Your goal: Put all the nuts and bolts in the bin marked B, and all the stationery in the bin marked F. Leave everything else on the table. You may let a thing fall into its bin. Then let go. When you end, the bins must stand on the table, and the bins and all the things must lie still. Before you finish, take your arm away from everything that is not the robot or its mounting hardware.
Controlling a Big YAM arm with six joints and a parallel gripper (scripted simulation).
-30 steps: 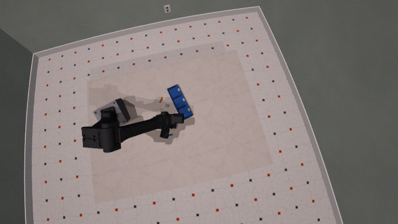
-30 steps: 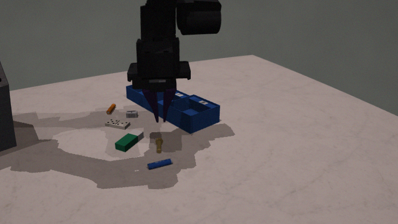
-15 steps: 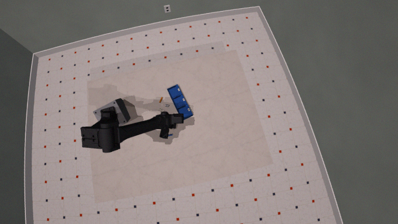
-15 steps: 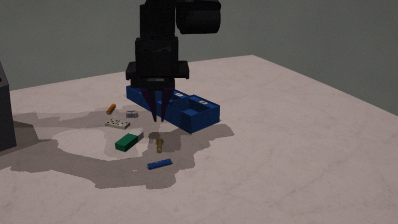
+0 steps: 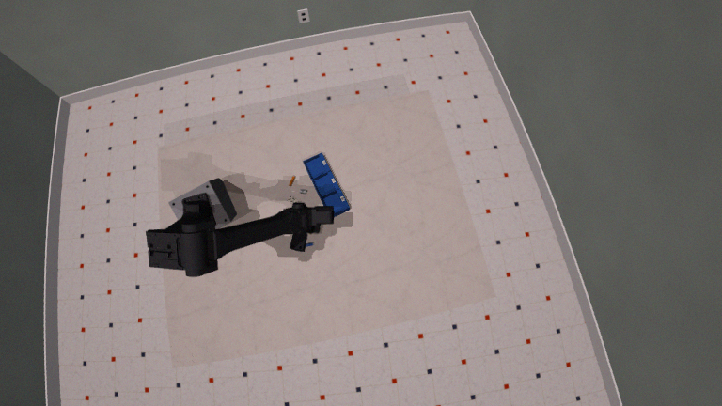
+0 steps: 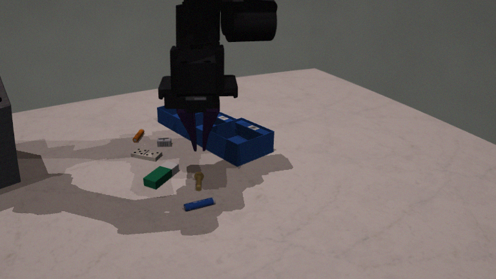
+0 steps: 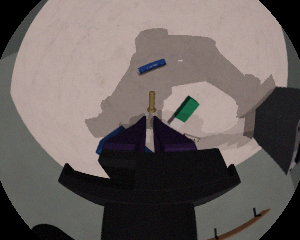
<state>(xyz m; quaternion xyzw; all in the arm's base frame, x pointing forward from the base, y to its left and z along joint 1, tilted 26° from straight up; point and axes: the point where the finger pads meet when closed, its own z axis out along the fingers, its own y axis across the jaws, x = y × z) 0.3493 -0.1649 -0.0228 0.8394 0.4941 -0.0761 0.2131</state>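
Now: hand 6 cm above the brass bolt and 1 cm to the right of it. From my hand the other things lie so: white domino (13 cm to the left, 6 cm below, 3 cm behind); then green block (6 cm below, 5 cm to the left, 4 cm behind); then blue cylinder (6 cm below, 5 cm to the right, 3 cm behind).
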